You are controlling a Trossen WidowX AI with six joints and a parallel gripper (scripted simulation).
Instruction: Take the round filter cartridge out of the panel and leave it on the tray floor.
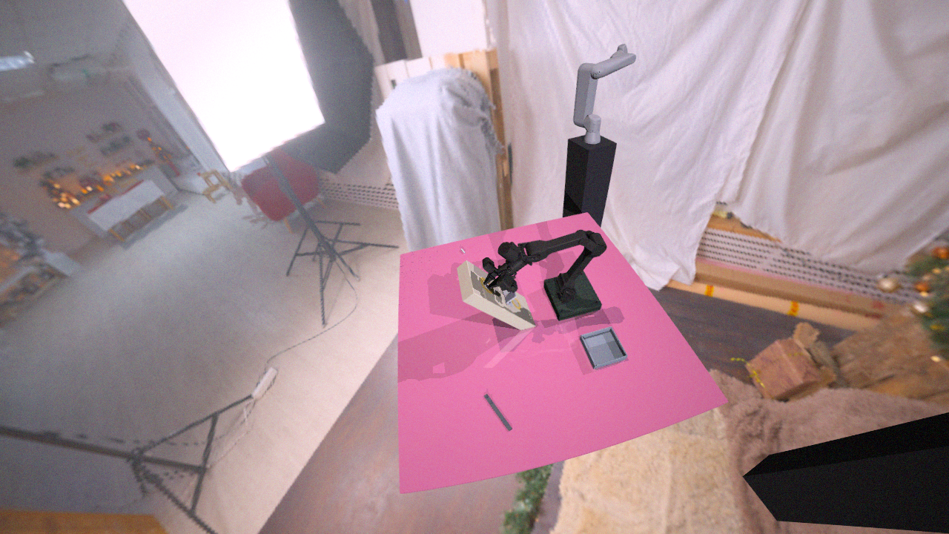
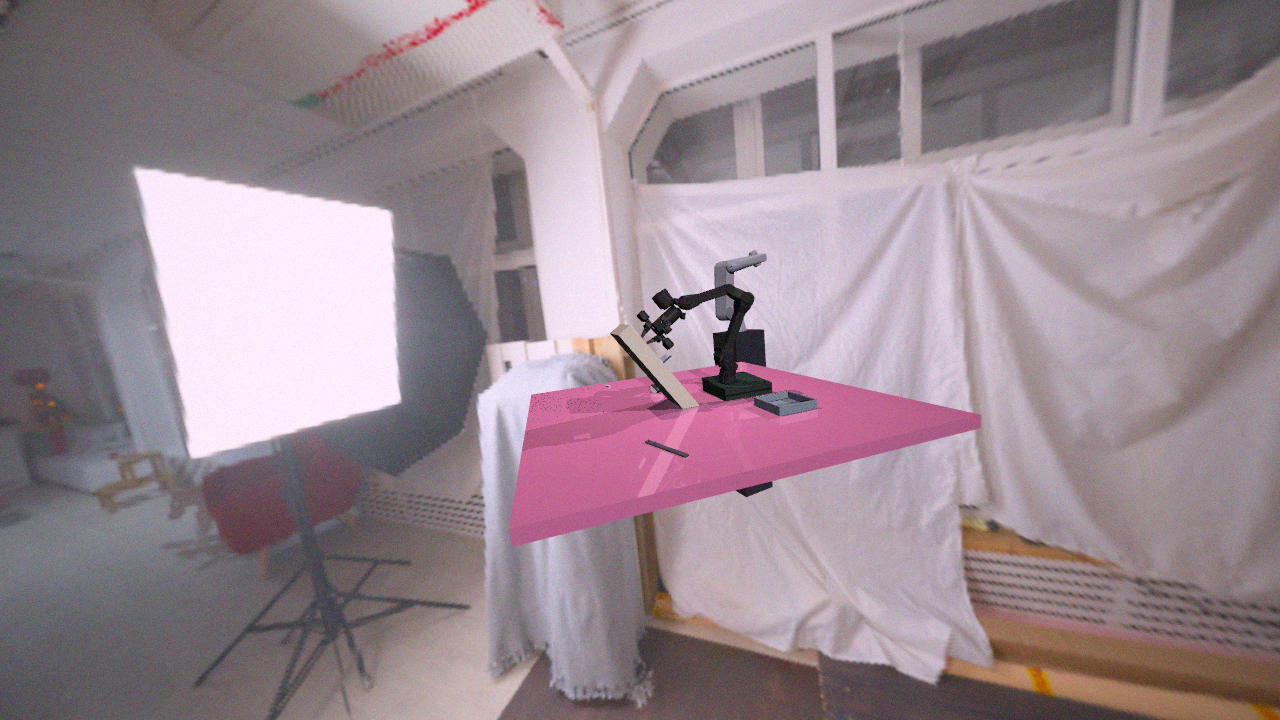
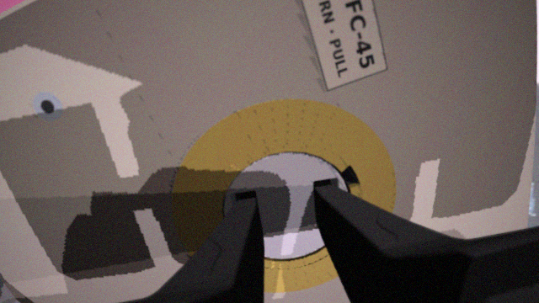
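My gripper tip is now 10 mm short of the pale grey round filter cartridge and 10 mm above it. Round my gripper tip: grey tray (390 mm behind, 350 mm to the left, 250 mm below); beige service panel (80 mm below, 40 mm behind, 10 mm to the left).
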